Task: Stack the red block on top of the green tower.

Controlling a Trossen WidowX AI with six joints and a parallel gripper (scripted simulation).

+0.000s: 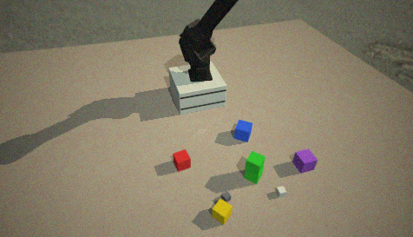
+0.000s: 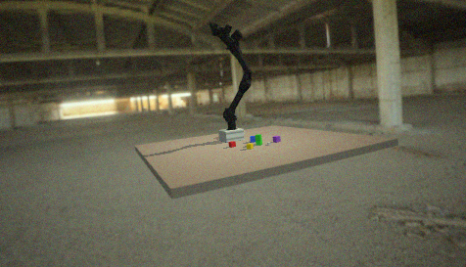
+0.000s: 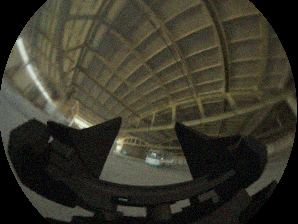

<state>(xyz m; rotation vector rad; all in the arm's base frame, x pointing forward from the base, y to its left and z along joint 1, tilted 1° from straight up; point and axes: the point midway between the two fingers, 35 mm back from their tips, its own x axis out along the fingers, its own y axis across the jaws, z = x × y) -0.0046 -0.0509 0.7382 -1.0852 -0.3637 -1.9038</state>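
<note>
Now: the red block 83 cm below my gripper tip, 27 cm ahead of it and 1 cm to the right of it. Also, from my gripper tip: blue block 82 cm below, 20 cm ahead, 16 cm to the left; then small grey piece 84 cm below, 38 cm ahead, 8 cm to the left; then yellow block 83 cm below, 41 cm ahead, 6 cm to the left.
</note>
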